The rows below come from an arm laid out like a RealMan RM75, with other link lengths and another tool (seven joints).
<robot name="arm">
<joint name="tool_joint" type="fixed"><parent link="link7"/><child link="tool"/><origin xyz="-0.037 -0.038 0.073" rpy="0 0.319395 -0.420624"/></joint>
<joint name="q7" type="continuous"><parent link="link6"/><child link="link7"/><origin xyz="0 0 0.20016" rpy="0 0 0"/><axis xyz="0 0 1"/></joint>
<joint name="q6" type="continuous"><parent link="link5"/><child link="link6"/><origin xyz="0 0 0" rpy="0 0 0"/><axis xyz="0 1 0"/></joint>
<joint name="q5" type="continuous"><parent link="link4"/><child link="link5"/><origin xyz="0 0 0.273" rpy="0 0 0"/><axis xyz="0 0 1"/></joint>
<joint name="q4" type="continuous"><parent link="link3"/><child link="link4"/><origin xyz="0 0 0" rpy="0 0 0"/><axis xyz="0 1 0"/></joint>
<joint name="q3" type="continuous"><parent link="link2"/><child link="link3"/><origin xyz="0 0 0.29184" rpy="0 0 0"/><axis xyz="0 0 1"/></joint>
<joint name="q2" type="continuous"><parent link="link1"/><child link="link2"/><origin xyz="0 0 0" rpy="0 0 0"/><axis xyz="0 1 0"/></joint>
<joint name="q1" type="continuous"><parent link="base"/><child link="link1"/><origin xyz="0 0 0.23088" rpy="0 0 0"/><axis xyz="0 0 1"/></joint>
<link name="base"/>
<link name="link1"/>
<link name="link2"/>
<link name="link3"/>
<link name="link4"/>
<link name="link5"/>
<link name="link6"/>
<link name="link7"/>
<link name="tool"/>
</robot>
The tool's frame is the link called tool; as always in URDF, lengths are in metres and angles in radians. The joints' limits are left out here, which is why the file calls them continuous.
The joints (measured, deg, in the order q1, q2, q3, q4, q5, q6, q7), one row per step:
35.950 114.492 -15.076 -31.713 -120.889 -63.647 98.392
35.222 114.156 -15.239 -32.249 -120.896 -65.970 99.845
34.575 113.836 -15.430 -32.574 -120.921 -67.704 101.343
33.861 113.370 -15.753 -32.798 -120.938 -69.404 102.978
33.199 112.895 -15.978 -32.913 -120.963 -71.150 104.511
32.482 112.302 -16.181 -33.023 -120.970 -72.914 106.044
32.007 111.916 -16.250 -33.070 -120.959 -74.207 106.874
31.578 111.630 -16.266 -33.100 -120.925 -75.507 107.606
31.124 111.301 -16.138 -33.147 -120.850 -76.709 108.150
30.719 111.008 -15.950 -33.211 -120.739 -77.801 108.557
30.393 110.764 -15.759 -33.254 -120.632 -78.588 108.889
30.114 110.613 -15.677 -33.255 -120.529 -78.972 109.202
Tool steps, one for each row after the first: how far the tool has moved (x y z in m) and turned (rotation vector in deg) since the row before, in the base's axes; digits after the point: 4 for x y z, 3 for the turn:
-0.0004 -0.0065 0.0013 -0.970 1.475 0.256
0.0012 -0.0058 0.0007 -0.871 1.367 -0.168
0.0023 -0.0063 0.0012 -0.974 1.339 -0.337
0.0018 -0.0064 0.0007 -1.014 1.386 -0.286
0.0026 -0.0067 0.0021 -0.962 1.310 -0.361
0.0011 -0.0048 0.0012 -0.655 0.845 -0.079
0.0003 -0.0047 0.0003 -0.659 0.908 0.007
0.0010 -0.0045 0.0019 -0.405 0.763 -0.008
0.0007 -0.0040 0.0023 -0.258 0.674 0.046
0.0010 -0.0030 0.0023 -0.114 0.528 -0.039
0.0017 -0.0023 0.0014 -0.047 0.383 -0.227

